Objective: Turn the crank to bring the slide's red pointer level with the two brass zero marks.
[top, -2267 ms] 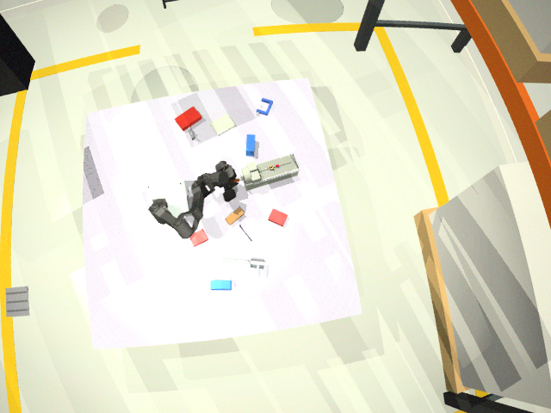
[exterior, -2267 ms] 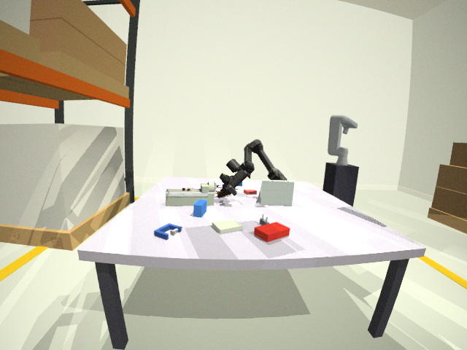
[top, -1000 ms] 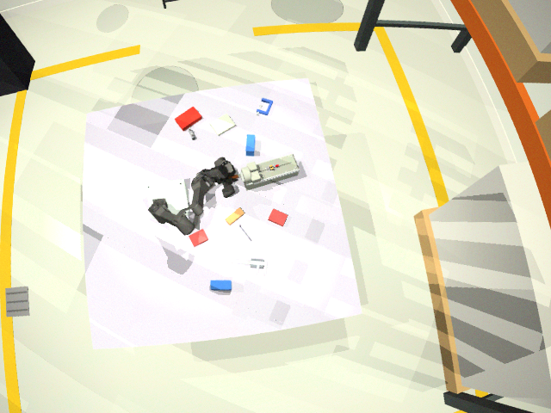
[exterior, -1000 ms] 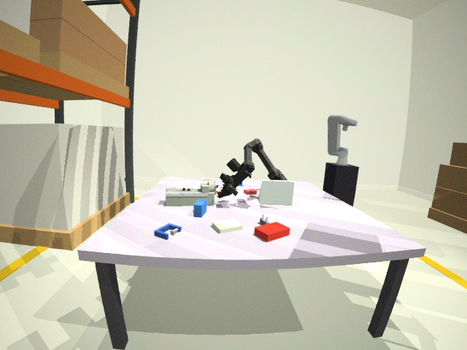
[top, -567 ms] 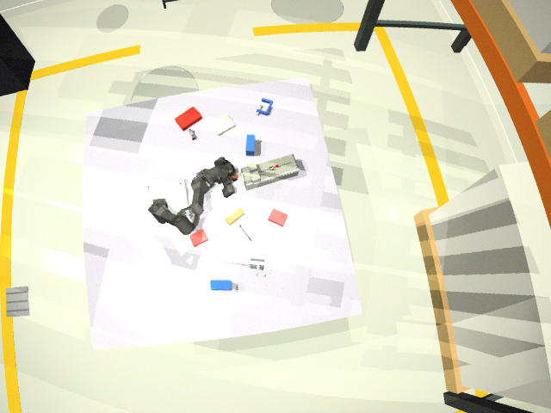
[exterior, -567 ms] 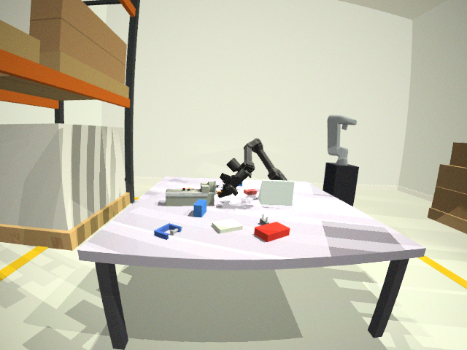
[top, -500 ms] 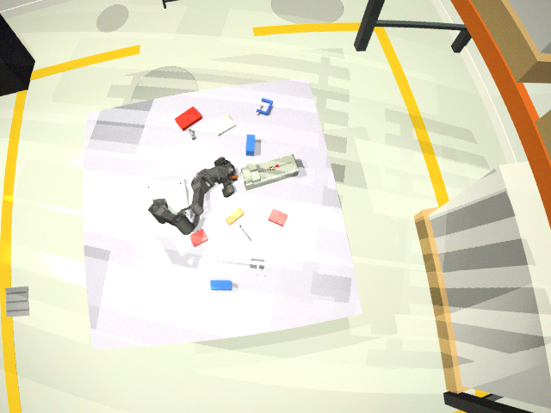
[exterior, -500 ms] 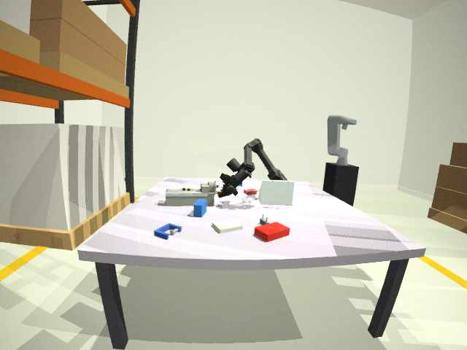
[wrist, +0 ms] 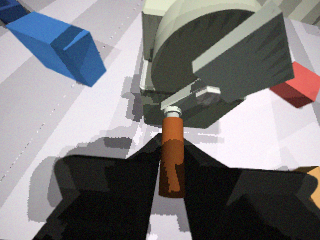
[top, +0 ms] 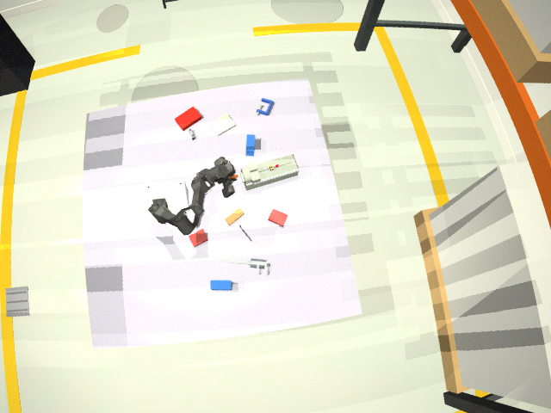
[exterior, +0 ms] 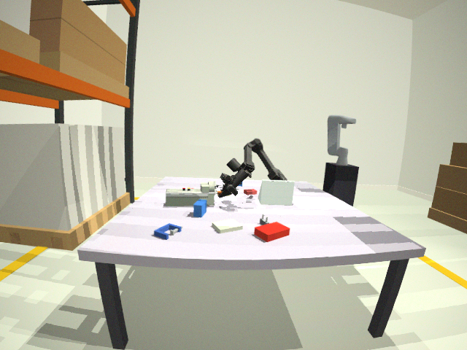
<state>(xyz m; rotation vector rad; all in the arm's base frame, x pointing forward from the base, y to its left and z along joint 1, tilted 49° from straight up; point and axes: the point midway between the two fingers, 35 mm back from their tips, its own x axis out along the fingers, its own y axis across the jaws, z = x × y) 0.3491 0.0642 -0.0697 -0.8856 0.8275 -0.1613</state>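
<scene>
Now: the crank 10 mm to the right of my gripper tip and 40 mm above it. The rest, counted from my gripper tip: red pointer: 190 mm ahead, 20 mm to the left, 40 mm above; then orange-brown crank handle: 20 mm behind, 30 mm above; then brown block: 30 mm behind, 180 mm to the right, 30 mm below.
</scene>
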